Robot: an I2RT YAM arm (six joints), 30 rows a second.
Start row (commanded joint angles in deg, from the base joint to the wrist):
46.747, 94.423, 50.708, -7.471, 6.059, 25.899
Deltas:
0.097, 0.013, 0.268, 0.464, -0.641, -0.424
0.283, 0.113, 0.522, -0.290, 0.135, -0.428
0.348, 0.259, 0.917, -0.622, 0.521, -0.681
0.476, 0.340, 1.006, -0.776, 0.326, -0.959
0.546, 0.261, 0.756, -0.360, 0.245, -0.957
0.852, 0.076, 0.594, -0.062, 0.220, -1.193
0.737, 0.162, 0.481, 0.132, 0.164, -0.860
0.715, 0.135, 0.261, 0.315, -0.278, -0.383
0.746, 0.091, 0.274, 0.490, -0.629, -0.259
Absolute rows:
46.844, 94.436, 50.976, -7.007, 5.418, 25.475
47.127, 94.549, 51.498, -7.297, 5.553, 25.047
47.475, 94.808, 52.415, -7.919, 6.074, 24.366
47.951, 95.148, 53.421, -8.695, 6.400, 23.407
48.497, 95.409, 54.177, -9.055, 6.645, 22.450
49.349, 95.485, 54.771, -9.117, 6.865, 21.257
50.086, 95.647, 55.252, -8.985, 7.029, 20.397
50.801, 95.782, 55.513, -8.670, 6.751, 20.014
51.547, 95.873, 55.787, -8.180, 6.122, 19.755

